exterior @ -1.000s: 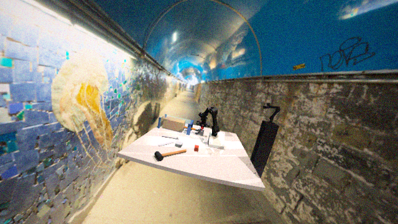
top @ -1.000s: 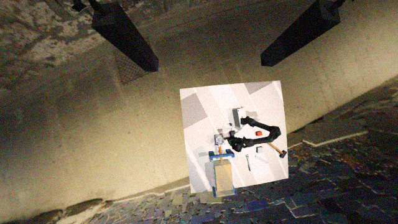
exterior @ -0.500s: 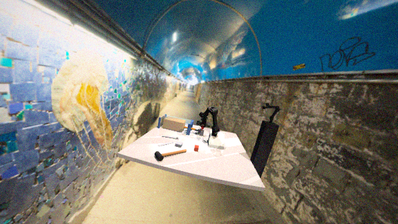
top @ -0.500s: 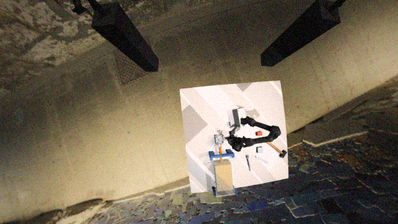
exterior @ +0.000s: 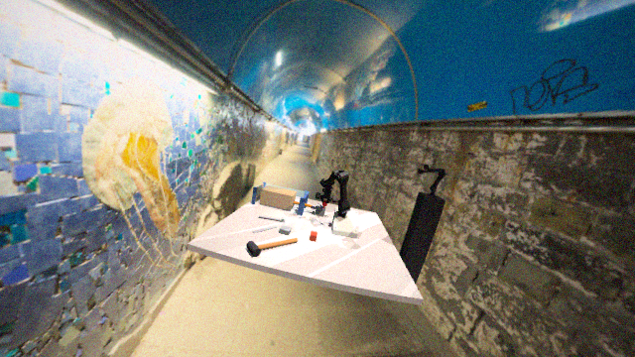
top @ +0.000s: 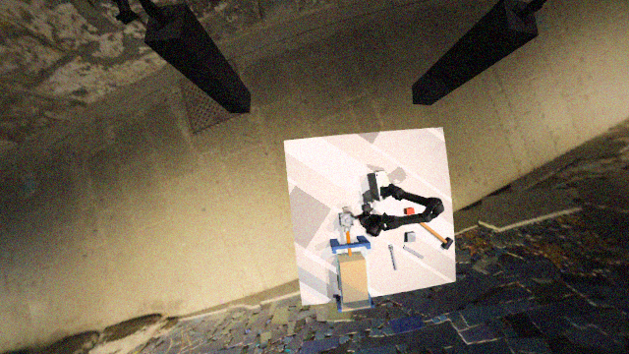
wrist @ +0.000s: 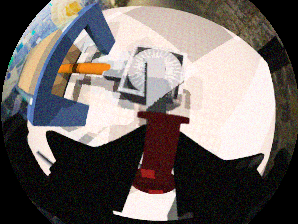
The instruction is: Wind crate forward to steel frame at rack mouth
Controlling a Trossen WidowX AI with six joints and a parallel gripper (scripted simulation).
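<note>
My gripper tip is 10 mm short of the winch handle, 20 mm to the left of it and 30 mm above it. Round my gripper tip: hand winch (20 mm ahead, 90 mm to the right, 100 mm below); then blue steel frame (190 mm ahead, 60 mm to the right, 30 mm below); then dark red knob (10 mm to the left).
</note>
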